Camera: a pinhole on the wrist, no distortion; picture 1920 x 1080 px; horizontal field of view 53.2 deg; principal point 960.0 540.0 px. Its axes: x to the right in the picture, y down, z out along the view. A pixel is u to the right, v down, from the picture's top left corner.
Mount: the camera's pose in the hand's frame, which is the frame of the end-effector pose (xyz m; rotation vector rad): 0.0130 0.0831 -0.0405 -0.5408 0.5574 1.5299
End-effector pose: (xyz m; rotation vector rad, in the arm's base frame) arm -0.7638 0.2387 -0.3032 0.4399 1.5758 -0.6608
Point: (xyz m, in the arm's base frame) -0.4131 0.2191 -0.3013
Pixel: 310.5 879.9
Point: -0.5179 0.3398 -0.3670
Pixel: 1087.1 446.8
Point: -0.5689 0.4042 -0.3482
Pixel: 1814.3 606.2
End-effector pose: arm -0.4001 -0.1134 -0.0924 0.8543 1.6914 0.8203
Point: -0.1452 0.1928 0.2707
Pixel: 1686.1 446.1
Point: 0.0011 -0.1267 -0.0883
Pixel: outside the picture
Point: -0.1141 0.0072 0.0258
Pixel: 340.5 748.7
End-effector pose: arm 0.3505 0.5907 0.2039 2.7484 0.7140 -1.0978
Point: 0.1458 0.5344 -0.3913
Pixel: outside the picture
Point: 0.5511 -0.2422 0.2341
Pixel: outside the picture
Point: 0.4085 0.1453 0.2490
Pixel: outside the picture
